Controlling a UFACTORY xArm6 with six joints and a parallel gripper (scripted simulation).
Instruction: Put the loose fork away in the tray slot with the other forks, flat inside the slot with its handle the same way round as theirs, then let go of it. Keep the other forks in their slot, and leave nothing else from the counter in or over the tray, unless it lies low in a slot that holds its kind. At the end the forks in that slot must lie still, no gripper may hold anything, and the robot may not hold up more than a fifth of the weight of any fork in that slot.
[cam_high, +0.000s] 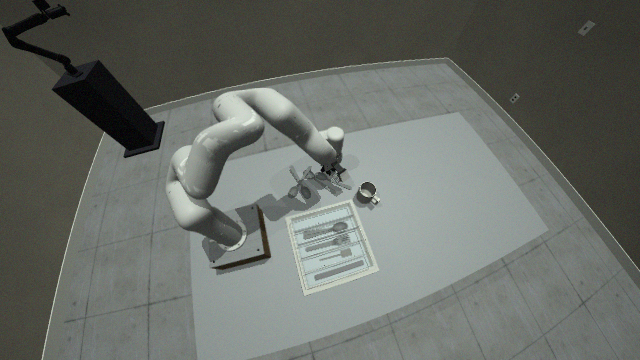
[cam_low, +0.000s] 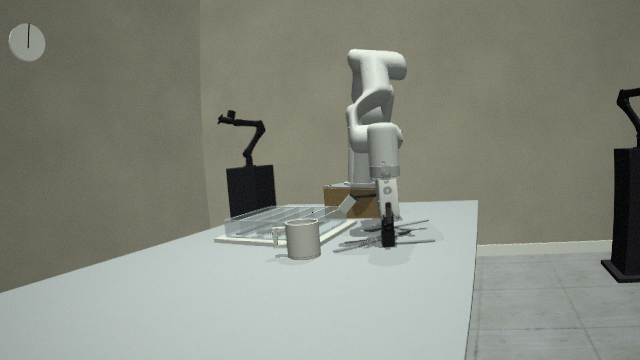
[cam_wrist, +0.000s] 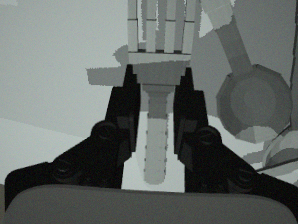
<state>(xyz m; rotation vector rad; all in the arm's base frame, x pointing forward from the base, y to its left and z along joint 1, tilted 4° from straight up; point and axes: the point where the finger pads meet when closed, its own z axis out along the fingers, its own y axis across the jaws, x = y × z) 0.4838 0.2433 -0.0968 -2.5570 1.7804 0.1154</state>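
The clear cutlery tray is 11 cm behind my hand, 35 cm to the right of it and 3 cm above it. From my hand the other things lie so: white mug 12 cm ahead, 18 cm to the right, 2 cm above.
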